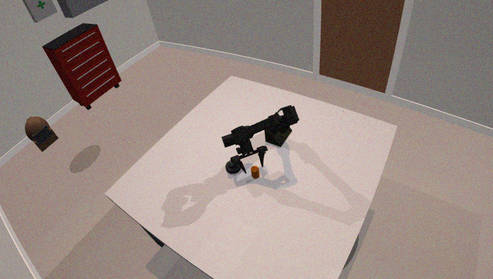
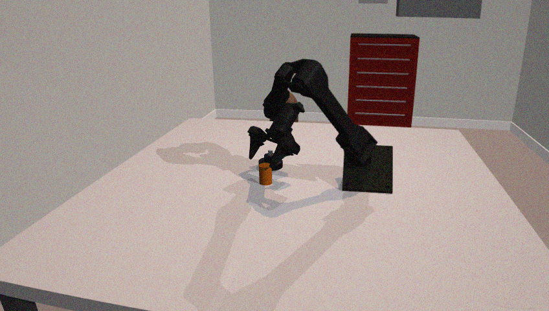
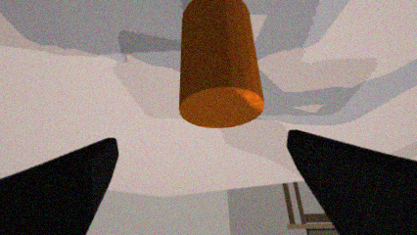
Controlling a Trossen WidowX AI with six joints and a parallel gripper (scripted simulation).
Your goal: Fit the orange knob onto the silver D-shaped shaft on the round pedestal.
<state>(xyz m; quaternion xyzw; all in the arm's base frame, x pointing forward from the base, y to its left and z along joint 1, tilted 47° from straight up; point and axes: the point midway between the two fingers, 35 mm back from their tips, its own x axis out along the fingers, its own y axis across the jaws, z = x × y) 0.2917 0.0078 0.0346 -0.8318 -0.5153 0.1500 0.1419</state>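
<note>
The orange knob lies 20 mm behind my gripper tip, 10 mm to the right of it and 30 mm below it. The rest, counted from my gripper tip: round black pedestal 10 mm behind, 140 mm to the right, 40 mm below.
</note>
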